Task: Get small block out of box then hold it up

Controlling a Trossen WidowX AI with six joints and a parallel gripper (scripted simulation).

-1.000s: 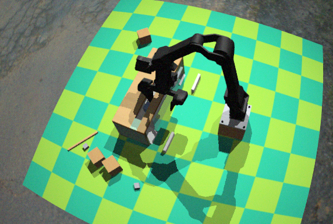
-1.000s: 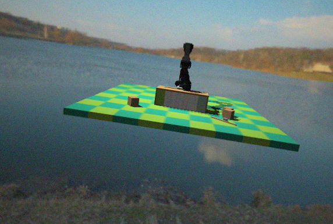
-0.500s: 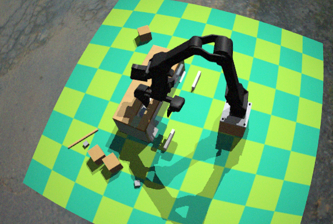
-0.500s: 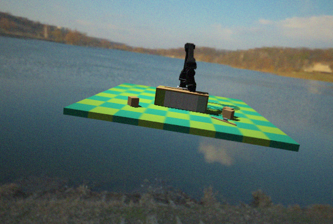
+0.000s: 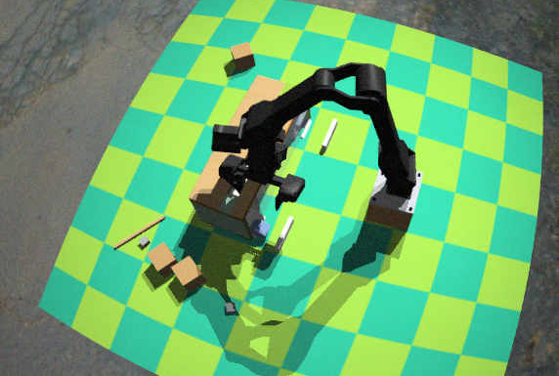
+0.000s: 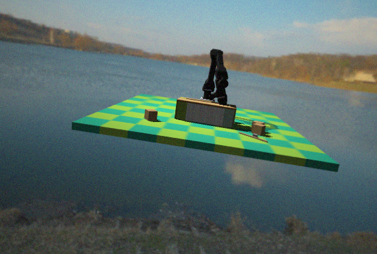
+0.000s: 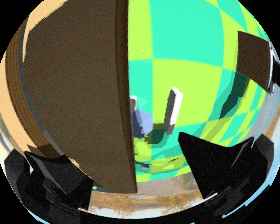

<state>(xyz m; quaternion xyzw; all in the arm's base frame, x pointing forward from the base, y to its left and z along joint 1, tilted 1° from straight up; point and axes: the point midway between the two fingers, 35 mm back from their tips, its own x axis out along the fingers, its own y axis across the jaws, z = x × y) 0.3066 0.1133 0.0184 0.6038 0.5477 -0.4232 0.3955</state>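
Right now my gripper tip is 2 cm short of the bluish block, 3 cm to the right of it and 4 cm above it. The rest, counted from my gripper tip: thin wooden stick 31 cm ahead, 15 cm to the left, 8 cm below; then long tan box 3 cm ahead, 13 cm to the right, 2 cm below.
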